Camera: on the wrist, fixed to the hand. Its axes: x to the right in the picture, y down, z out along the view.
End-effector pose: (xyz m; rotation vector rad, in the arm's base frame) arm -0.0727 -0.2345 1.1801 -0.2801 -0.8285 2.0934
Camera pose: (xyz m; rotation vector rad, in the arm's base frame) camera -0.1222 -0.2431 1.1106 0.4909 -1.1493 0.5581
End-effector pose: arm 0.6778 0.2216 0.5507 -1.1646 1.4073 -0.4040
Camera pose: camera 0.6266 0.2327 0.4828 -2.3454 0.0063 -0.8420
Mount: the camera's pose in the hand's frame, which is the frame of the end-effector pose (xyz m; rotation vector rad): 0.0174 0.0800 -0.0255 -0.3931 -0.4163 -1.5039
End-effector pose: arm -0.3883 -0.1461 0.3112 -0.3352 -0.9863 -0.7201
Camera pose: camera -0.3110 -0.1094 0.3172 -0.0080 -1.4281 -2.2916
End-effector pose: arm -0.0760 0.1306 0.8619 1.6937 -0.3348 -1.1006
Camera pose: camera -0.0239 0.1007 0.9232 1.1688 1.0423 -2.3701
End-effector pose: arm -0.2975 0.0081 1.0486 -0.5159 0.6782 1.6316
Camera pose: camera -0.3802 -0.0043 1.0299 -0.6747 -0.3793 0.3599
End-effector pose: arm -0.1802 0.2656 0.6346 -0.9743 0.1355 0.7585
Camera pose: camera -0.2126 0.2810 0.5567 -0.9587 -1.0496 -0.4506
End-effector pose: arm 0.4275 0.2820 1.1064 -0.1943 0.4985 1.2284
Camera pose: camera 0.3504 0.3133 1.0857 -0.5075 -0.2981 -0.1537
